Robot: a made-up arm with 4 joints.
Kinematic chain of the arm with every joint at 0, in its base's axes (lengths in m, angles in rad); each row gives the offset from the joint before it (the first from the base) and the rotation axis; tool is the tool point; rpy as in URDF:
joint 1: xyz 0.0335 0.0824 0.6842 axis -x
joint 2: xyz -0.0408 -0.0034 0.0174 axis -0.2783 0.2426 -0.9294
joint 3: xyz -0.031 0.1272 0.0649 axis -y
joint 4: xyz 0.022 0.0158 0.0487 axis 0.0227 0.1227 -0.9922
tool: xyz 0.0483 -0.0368 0.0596 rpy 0 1.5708 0
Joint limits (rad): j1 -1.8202..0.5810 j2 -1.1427..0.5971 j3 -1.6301..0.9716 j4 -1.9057..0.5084
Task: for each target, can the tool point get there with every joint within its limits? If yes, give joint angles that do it. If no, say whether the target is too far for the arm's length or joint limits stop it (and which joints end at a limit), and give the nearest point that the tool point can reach.
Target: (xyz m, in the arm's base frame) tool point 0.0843 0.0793 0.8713
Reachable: yes | joints -1.0196 -0.0801 -0.9002 -0.8976
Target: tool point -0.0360 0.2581 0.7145
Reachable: yes | joints 0.3740 -0.8207 -1.2105 -0.6025
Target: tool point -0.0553 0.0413 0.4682
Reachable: no: joint limits stop it (at a limit: joint 1, joint 2, joint 3, joint 4) | nearest point -0.1362 -0.0348 0.5502 | short by 0.138 m
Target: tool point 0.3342 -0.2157 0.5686
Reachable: no: too far | nearest point 0.1456 -0.0740 0.7344 | short by 0.288 m
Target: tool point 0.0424 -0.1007 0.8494
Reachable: yes | joints -1.4799 0.0644 0.0625 -0.8057
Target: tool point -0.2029 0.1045 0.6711
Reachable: no: joint limits stop it (at a limit: joint 1, joint 2, joint 3) | nearest point -0.1135 0.2288 0.6537 | short by 0.154 m
